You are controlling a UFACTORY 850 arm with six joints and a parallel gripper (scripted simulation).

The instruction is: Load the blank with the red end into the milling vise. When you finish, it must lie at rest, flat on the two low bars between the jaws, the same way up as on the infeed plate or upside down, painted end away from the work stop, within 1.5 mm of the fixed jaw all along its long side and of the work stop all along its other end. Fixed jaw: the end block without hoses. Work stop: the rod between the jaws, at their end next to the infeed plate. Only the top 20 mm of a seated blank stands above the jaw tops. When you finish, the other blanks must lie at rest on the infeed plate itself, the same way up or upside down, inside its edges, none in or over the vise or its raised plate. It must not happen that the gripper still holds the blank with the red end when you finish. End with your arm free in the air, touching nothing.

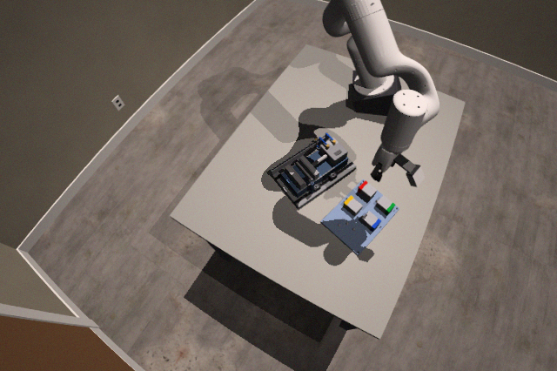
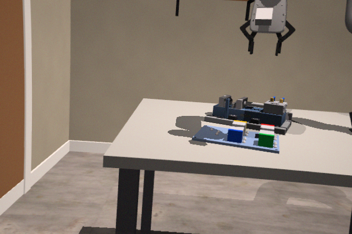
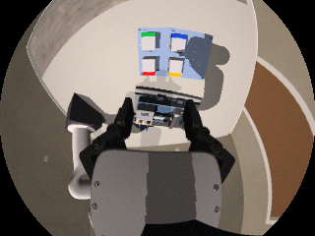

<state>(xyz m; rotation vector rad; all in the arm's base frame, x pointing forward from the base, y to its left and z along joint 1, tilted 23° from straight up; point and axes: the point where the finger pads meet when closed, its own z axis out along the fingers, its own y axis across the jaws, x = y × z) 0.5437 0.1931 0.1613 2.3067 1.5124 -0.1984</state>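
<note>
The red-ended blank lies 5 cm behind my hand, 2 cm to the right of it and 26 cm below it. Also, from my hand: blue-ended blank 7 cm ahead, 3 cm to the left, 26 cm below; green-ended blank 1 cm behind, 6 cm to the left, 26 cm below; yellow-ended blank 3 cm ahead, 6 cm to the right, 26 cm below.
</note>
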